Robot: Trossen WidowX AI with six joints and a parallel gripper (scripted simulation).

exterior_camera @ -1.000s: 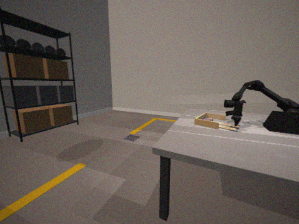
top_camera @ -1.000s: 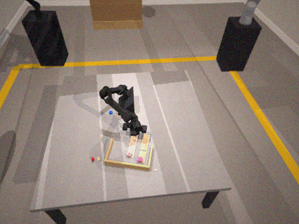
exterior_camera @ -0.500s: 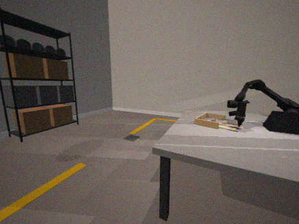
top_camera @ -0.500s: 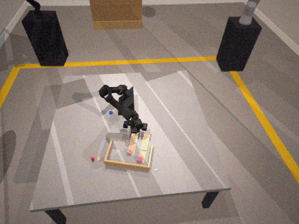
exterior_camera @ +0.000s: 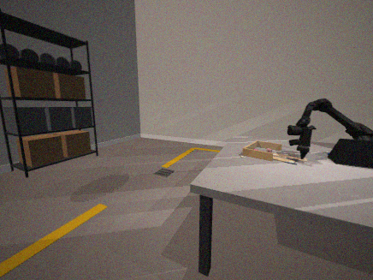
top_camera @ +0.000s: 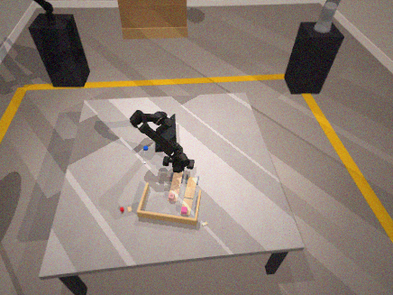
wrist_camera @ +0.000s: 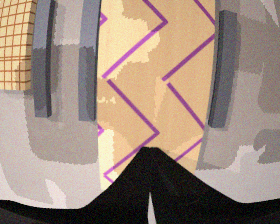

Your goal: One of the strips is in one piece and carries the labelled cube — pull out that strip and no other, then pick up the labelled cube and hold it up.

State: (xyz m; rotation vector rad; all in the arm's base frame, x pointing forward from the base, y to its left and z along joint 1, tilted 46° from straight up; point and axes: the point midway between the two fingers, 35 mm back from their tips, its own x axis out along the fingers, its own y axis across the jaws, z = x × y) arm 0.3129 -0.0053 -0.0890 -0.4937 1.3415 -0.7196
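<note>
Right now the pink cube is 19 cm ahead of my gripper tip, 4 cm to the right of it and 2 cm above it. The rest, counted from my gripper tip: red piece 26 cm ahead, 31 cm to the right, 1 cm above; then blue piece 20 cm behind, 22 cm to the right.
</note>
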